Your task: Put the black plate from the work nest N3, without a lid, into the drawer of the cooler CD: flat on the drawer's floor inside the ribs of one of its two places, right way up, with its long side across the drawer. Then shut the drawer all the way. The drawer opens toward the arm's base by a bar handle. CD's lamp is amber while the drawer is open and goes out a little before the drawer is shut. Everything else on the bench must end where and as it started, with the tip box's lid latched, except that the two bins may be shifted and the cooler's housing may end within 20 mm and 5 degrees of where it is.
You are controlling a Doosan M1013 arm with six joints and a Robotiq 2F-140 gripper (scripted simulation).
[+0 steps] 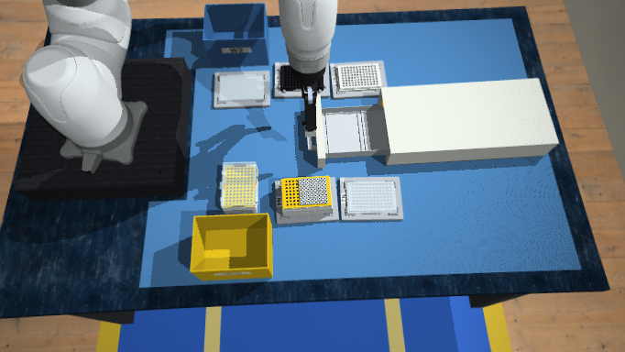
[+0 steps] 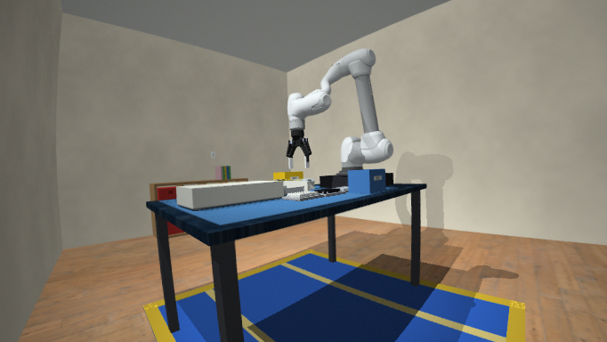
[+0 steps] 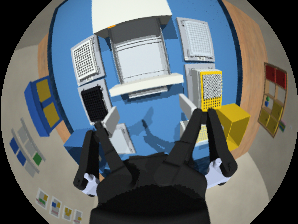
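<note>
Right now my hand is 4 cm past the black plate, 19 cm to the right of it and 14 cm above it. From my hand the other things lie so: grey work nest (4 cm behind, 19 cm to the left, 15 cm below); yellow rack (1 cm ahead, 20 cm to the right, 10 cm below); drawer (13 cm ahead, 2 cm to the left, 13 cm below).
</note>
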